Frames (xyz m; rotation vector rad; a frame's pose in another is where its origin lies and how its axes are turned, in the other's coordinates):
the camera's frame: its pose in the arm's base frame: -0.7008 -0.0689 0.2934 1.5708 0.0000 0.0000
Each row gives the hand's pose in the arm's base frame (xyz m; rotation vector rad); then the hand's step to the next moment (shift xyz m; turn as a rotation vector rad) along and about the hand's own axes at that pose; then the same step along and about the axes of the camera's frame.
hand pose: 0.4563 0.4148 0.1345 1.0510 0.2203 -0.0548
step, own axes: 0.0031 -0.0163 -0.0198 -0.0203 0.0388 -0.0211
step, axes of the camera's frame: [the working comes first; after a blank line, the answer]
step, axes of the arm's base frame: -0.0025 0.0092 -0.0240 -0.0173 0.0363 0.0273

-0.0025 -0.0240 -0.0092 -0.0173 0.0273 -0.0363
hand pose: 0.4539 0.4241 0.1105 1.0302 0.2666 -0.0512
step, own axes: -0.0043 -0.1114 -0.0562 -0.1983 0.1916 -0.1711
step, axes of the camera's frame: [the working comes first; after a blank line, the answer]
step, axes of the arm's base frame: -0.0337 -0.0100 -0.1198 -0.1930 0.2284 0.1260

-0.0337 -0.1198 0.0100 -0.1930 0.1260 -0.2284
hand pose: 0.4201 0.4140 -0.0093 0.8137 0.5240 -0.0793
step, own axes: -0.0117 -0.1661 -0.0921 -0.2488 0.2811 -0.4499
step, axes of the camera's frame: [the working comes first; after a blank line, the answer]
step, axes of the arm's base frame: -0.0924 -0.0509 -0.1584 -0.3292 0.4819 0.0520

-0.0924 -0.1584 0.0509 -0.3292 0.0520 -0.4819
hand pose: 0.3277 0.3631 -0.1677 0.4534 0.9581 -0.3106
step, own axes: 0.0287 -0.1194 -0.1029 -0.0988 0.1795 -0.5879
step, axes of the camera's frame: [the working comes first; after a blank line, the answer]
step, axes of the arm's base frame: -0.1110 -0.0532 -0.1025 -0.3915 0.4550 -0.1653

-0.1110 -0.1025 0.0532 -0.3915 -0.1653 -0.4550
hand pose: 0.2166 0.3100 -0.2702 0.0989 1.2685 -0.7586
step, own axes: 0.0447 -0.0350 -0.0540 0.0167 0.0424 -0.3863
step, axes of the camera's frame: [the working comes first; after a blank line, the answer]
step, axes of the arm's base frame: -0.0599 -0.0218 -0.0456 -0.2921 0.2044 -0.1556

-0.0599 -0.0456 0.0218 -0.2921 -0.1556 -0.2044
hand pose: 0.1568 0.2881 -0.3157 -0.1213 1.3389 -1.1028
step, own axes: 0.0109 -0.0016 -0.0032 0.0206 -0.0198 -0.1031
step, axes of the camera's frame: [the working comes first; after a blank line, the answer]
step, axes of the arm's base frame: -0.0053 -0.0067 -0.0077 -0.0981 0.0271 -0.0331

-0.0053 -0.0077 0.0067 -0.0981 -0.0331 -0.0271
